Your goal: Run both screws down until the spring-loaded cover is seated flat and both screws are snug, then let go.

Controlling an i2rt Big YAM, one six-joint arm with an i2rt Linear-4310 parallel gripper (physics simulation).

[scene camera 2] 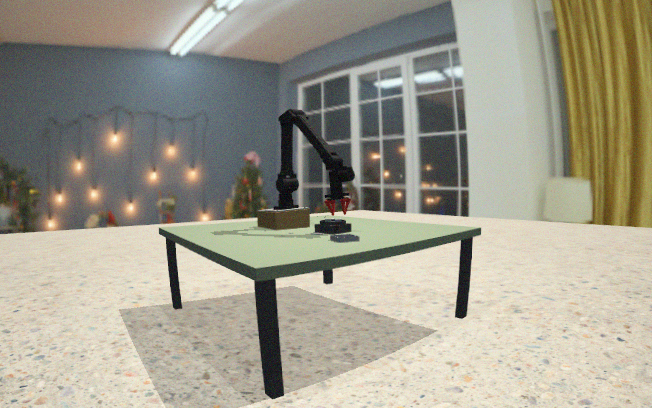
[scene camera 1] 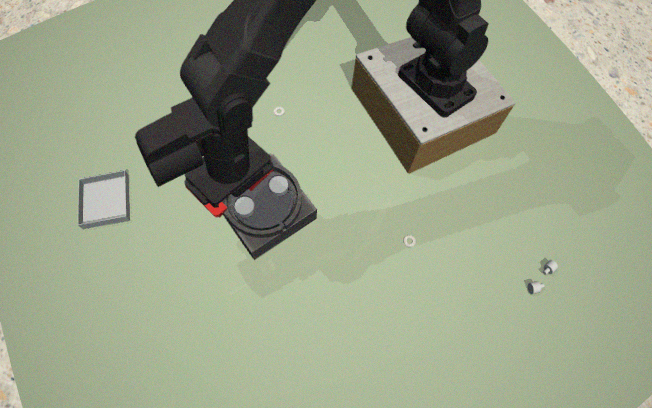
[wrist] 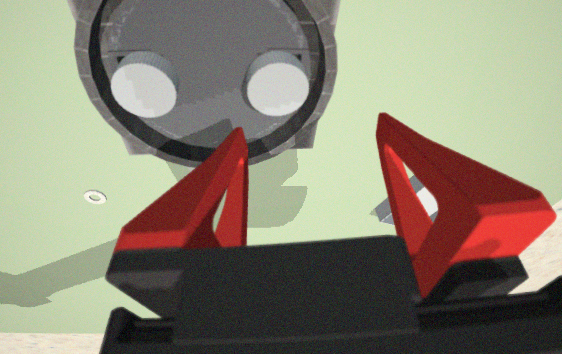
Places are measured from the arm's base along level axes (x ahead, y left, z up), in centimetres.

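Where they show: gripper, fingertip midpoint: [scene camera 2: 338, 215] [scene camera 1: 232, 200] [wrist: 310, 130]; arm's base, origin of the base link: [scene camera 2: 286, 208] [scene camera 1: 436, 85].
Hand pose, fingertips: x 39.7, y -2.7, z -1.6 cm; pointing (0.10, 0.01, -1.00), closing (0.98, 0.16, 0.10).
Each offset is from my fingertips to the top centre of the thing.
Two screws with round white heads, the one nearer the tray [scene camera 1: 244, 205] [wrist: 278, 90] and the other {dx -7.7, dy +0.8, dz -2.3 cm} [scene camera 1: 278, 184] [wrist: 144, 90], stand upright in a dark grey round cover {dx -4.5, dy +0.8, dz -3.5 cm} [scene camera 1: 267, 212] [wrist: 210, 55]. The cover lies within the ring-shaped wall of a dark square base {dx -4.5, dy +0.8, dz -2.9 cm} [scene camera 1: 300, 216] [scene camera 2: 332, 227]. The ribbed sides of both heads show above the cover in the wrist view; whether it is fully flat or the screws are snug, I cannot tell. My gripper [scene camera 2: 339, 214] [wrist: 310, 130] is open and empty, its red fingers apart above the base and clear of both heads. The arm partly hides the base in scene camera 1.
A shallow tray {dx +17.8, dy -17.6, dz -6.5 cm} [scene camera 1: 105, 223] [scene camera 2: 345, 239] [wrist: 386, 213] lies beside the base. One white ring {dx -18.0, dy -14.4, dz -8.3 cm} [scene camera 1: 275, 111] lies near the arm, another {dx -20.6, dy +19.6, dz -8.3 cm} [scene camera 1: 405, 242] farther right. Two small loose knobs {dx -36.9, dy +38.9, dz -6.5 cm} [scene camera 1: 550, 267] {dx -32.7, dy +39.7, dz -6.5 cm} [scene camera 1: 535, 287] lie at the right. The arm's wooden mounting block [scene camera 1: 385, 120] [scene camera 2: 283, 219] stands behind.
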